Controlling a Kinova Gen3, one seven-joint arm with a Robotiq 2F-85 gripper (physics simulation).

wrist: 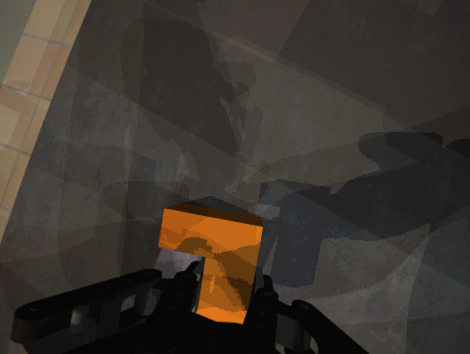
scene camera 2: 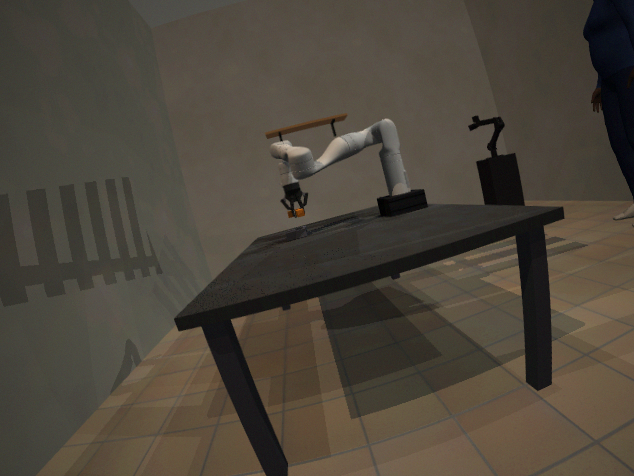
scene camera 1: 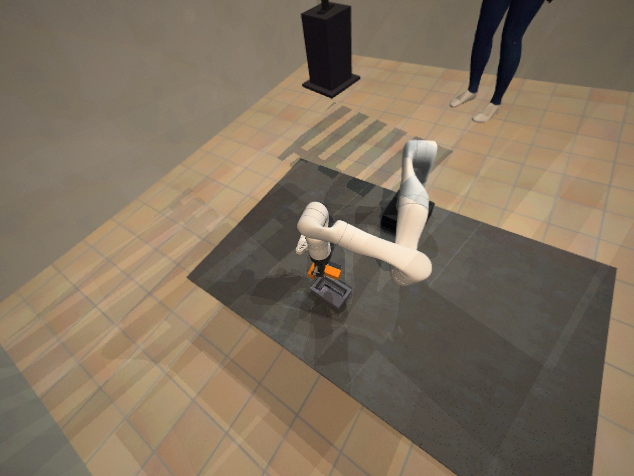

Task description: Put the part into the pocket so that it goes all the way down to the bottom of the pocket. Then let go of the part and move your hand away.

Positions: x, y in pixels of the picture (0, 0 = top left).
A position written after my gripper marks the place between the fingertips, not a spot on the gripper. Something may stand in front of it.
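Scene:
My gripper (wrist: 231, 273) is holding an orange part (wrist: 230, 241), and it's clear of everything else.

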